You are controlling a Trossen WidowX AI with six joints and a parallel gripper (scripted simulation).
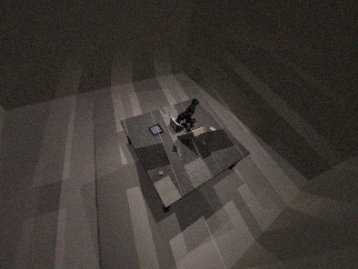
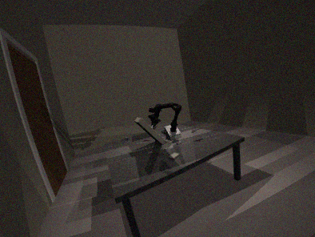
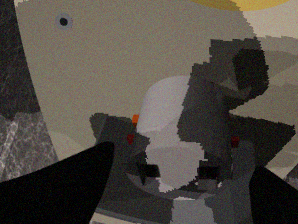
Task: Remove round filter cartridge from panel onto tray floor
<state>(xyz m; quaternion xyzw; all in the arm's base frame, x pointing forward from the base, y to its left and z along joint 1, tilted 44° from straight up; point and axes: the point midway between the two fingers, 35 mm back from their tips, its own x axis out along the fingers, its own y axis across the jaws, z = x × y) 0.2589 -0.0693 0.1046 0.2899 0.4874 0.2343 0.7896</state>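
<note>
Now: gripper tip 310 mm to the left of the tray, 310 mm past it and 210 mm above it. Also, from my gripper tip: round grey filter cartridge 10 mm below, 10 mm ahead; then pale block 450 mm to the left, 210 mm below, 10 mm behind.
</note>
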